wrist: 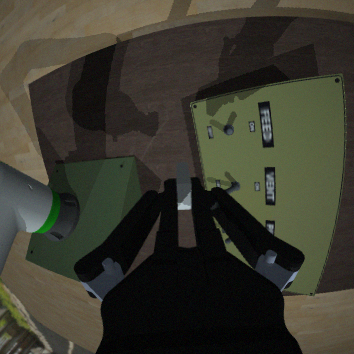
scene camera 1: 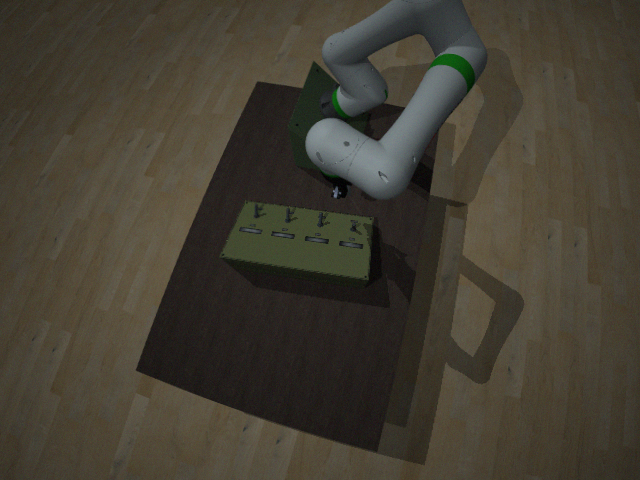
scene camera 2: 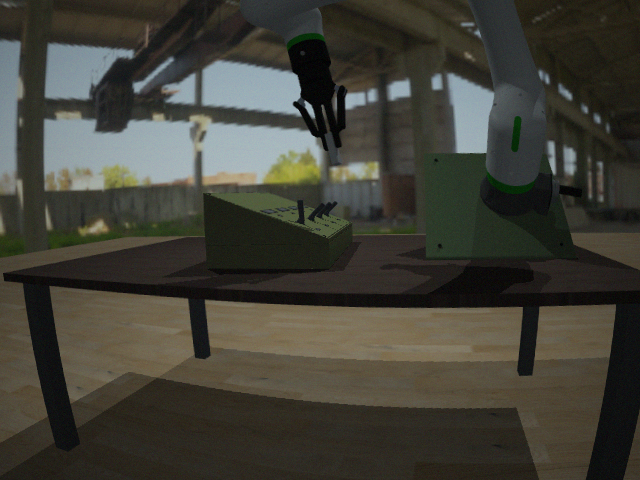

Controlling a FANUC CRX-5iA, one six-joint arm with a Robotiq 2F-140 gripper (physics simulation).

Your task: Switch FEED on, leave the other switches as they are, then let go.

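Observation:
The green sloped switch box stands on the table. The FEED switch lever, rightmost in scene camera 1 and nearest in scene camera 2, leans toward its ON mark and label. The VENT lever beside it and the other levers lean the opposite way, away from their labels. The third switch's label is mostly hidden by the gripper in the wrist view. My gripper is shut and empty, above and beyond the box's low edge, apart from every lever.
A second green block with a slanted face stands on the dark table, on the arm's side of the switch box. Part of the arm is at that block.

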